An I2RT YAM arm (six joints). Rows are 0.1 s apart.
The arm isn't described. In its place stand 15 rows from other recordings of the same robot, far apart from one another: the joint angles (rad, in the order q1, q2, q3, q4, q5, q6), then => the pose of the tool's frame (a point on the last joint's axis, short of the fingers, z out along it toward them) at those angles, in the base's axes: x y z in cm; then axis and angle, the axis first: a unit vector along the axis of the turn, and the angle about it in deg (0 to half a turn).
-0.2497 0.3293 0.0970 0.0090 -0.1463 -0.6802 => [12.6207 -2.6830 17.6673 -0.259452 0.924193 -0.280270 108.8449]
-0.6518 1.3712 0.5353 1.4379 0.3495 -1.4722 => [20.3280 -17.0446 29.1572 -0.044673 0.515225 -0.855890 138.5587]
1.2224 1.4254 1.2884 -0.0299 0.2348 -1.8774 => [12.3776 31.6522 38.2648 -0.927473 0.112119 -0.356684 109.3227]
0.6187 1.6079 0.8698 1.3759 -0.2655 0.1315 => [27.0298 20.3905 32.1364 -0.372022 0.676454 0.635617 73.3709]
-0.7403 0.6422 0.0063 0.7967 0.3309 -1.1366 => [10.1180 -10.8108 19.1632 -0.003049 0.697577 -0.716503 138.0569]
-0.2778 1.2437 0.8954 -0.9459 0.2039 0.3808 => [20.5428 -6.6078 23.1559 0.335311 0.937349 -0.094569 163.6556]
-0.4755 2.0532 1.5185 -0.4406 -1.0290 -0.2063 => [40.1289 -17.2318 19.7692 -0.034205 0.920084 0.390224 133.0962]
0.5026 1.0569 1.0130 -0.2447 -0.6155 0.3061 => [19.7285 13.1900 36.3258 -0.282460 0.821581 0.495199 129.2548]
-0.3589 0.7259 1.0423 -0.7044 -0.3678 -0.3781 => [13.1804 -3.5774 38.1435 -0.133166 0.988778 -0.067717 111.0552]
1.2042 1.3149 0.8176 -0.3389 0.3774 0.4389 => [10.8634 24.6339 22.5285 -0.300973 0.941834 0.149544 136.7635]
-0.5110 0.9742 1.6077 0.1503 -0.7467 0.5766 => [10.3004 -3.0029 59.5973 -0.199609 0.924837 0.323779 62.5025]
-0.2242 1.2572 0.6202 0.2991 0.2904 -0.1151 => [26.4091 -7.0677 23.1298 0.151996 0.955248 -0.253769 114.0993]
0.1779 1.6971 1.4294 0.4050 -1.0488 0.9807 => [38.4570 10.0500 38.1013 -0.134659 0.721003 0.679722 137.0508]
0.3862 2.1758 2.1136 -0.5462 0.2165 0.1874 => [47.3150 18.4137 31.3129 -0.042665 0.998148 0.043357 124.1352]
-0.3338 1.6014 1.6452 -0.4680 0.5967 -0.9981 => [33.7821 -13.8321 40.5469 -0.114920 0.838856 -0.532084 150.4407]
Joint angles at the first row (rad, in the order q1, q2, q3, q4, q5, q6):
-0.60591, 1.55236, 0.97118, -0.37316, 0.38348, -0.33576
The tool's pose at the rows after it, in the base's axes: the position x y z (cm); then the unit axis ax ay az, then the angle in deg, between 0 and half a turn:
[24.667 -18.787 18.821 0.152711 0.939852 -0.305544 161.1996]
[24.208 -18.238 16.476 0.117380 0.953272 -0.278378 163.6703]
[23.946 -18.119 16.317 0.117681 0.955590 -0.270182 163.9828]
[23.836 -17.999 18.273 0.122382 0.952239 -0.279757 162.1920]
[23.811 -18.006 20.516 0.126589 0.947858 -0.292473 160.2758]
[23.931 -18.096 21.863 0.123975 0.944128 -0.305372 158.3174]
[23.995 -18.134 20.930 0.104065 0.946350 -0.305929 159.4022]
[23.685 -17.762 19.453 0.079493 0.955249 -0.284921 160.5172]
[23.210 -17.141 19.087 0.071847 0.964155 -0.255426 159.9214]
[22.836 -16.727 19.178 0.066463 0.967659 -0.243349 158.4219]
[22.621 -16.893 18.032 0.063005 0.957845 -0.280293 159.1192]
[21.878 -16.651 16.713 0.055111 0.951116 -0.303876 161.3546]
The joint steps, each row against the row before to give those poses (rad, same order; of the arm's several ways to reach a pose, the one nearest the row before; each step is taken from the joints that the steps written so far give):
-0.00153, 0.01225, -0.05830, 0.05229, 0.00457, -0.07056
0.00153, 0.02915, -0.05685, 0.02637, -0.04282, -0.05071
-0.00309, -0.00446, -0.00774, -0.01071, -0.01233, 0.00295
0.00153, -0.05197, 0.02598, -0.04135, 0.00303, 0.00460
0.00002, -0.04615, 0.04140, -0.04450, 0.00612, 0.00001
0.00000, -0.02316, 0.02309, -0.00012, 0.00159, -0.01373
0.00000, 0.01681, -0.02125, 0.02903, -0.00154, -0.03981
-0.00002, 0.01080, -0.04136, 0.01546, -0.03825, -0.03383
0.00154, -0.01833, -0.02313, -0.02292, -0.05676, 0.00601
-0.00001, -0.02613, -0.01998, 0.00142, -0.03681, -0.00143
-0.00151, 0.00913, -0.05362, 0.10080, 0.06258, -0.03210
-0.00155, -0.00143, -0.06290, 0.06468, 0.05376, -0.03539

